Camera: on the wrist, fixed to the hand. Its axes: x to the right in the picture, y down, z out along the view.
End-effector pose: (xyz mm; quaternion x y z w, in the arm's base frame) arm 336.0 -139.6 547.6 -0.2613 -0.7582 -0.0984 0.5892
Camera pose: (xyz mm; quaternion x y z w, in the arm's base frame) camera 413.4 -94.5 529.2 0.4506 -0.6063 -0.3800 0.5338
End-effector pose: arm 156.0 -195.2 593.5 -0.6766 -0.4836 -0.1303 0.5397
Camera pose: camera 224.8 -233.9 547.4 -0.0246 -0.7098 -0.4967 0.4989
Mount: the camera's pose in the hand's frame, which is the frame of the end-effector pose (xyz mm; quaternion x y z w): -17.8 80.6 -39.3 0.1765 0.1911 -0.6714 0.6939
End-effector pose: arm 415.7 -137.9 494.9 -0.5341 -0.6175 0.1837 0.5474
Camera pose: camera 483.9 -138.1 434.0 0.1055 -0.6501 -0.2331 0.7155
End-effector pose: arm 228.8 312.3 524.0 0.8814 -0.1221 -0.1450 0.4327
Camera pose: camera 219.2 298.9 613.9 0.7977 0.5642 -0.2011 0.0707
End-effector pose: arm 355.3 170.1 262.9 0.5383 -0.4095 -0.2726 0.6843
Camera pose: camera 374.2 226.7 332.2 0.8213 0.1599 -0.4735 0.2751
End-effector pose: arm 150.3 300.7 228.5 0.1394 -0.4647 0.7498 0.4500
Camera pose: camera 103.6 310.2 150.5 0.3449 -0.0105 0.3268 0.8799
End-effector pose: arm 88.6 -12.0 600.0 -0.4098 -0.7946 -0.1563 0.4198
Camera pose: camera 178.4 5.0 601.7 0.3531 -0.7739 -0.3284 0.4106
